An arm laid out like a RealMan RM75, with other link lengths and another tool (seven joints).
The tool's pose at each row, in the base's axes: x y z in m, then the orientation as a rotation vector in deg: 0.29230 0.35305 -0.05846 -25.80 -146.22 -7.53; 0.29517 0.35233 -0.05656 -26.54 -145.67 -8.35; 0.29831 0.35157 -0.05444 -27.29 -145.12 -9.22; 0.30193 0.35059 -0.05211 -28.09 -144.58 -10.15; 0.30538 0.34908 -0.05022 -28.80 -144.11 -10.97; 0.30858 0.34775 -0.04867 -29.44 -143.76 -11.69; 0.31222 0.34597 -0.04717 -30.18 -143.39 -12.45
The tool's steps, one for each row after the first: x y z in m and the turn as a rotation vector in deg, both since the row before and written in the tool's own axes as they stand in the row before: -0.00150 0.00031 -0.00317 -0.69 0.47 0.44; -0.00158 0.00042 -0.00350 -0.74 0.47 0.44; -0.00187 0.00045 -0.00397 -0.80 0.45 0.46; -0.00211 -0.00004 -0.00365 -0.71 0.38 0.41; -0.00203 0.00008 -0.00321 -0.63 0.26 0.36; -0.00252 -0.00011 -0.00351 -0.69 0.26 0.42
